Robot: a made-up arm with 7 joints. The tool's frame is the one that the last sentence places. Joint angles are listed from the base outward.
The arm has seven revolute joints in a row. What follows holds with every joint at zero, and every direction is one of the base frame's. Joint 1 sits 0.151 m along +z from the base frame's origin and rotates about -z. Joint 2 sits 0.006 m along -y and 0.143 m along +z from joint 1 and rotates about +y. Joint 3 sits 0.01 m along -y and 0.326 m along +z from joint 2 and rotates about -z. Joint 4 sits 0.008 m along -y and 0.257 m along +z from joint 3 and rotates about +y. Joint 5 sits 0.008 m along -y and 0.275 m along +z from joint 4 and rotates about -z. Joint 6 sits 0.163 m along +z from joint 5 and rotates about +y. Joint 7 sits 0.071 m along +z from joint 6 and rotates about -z. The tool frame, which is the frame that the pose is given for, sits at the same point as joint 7; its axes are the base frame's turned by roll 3.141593, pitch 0 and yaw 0 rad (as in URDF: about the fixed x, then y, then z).
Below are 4 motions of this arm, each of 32 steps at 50 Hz.
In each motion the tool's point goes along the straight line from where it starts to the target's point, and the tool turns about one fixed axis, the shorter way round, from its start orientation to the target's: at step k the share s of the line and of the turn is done. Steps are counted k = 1, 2, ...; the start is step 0. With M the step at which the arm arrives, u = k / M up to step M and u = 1 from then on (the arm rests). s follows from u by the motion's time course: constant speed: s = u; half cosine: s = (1 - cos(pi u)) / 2; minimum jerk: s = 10 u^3 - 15 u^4 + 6 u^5.
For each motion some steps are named. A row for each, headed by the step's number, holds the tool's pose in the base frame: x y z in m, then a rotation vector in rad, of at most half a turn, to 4 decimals.
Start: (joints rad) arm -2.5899 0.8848 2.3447 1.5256 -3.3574 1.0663 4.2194
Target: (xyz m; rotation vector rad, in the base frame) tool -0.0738 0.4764 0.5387 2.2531 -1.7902 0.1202
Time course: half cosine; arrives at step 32
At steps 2, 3, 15, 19, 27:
2: -0.0765 0.4362 0.9809 2.5875 -1.1894 0.5512
3: -0.0765 0.4367 0.9755 2.5845 -1.1972 0.5462
15: -0.0753 0.4541 0.7838 2.4599 -1.4714 0.3616
19: -0.0748 0.4620 0.6971 2.3927 -1.5884 0.2767
27: -0.0740 0.4740 0.5651 2.2778 -1.7578 0.1463

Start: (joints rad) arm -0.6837 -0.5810 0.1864 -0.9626 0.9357 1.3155 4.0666
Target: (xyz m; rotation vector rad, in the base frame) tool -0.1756 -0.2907 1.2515 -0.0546 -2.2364 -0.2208
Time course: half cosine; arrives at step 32
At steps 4, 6, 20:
4: -0.5760 -0.5011 0.8466 -0.6265 -2.2665 -1.1304
6: -0.5568 -0.4910 0.8660 -0.5982 -2.2732 -1.0859
20: -0.3041 -0.3582 1.1216 -0.2333 -2.2832 -0.5073

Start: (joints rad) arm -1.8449 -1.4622 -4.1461 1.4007 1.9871 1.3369 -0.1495
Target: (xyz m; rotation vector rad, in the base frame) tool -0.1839 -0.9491 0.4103 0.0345 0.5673 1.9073
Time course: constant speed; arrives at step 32
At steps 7, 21, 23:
7: 0.3726 -0.6729 0.1411 0.2902 0.8969 2.8185
21: 0.0610 -0.8276 0.2919 0.1362 0.7105 2.3110
23: 0.0165 -0.8497 0.3134 0.1166 0.6843 2.2379

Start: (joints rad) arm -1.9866 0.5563 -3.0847 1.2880 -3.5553 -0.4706 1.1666
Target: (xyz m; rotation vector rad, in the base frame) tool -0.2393 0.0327 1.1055 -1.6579 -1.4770 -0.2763
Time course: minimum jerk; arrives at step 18
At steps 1, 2, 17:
1: 0.0055 -0.0500 1.1418 -1.5799 -1.1836 -0.1163
2: 0.0030 -0.0491 1.1414 -1.5808 -1.1865 -0.1178
17: -0.2389 0.0326 1.1056 -1.6578 -1.4765 -0.2760

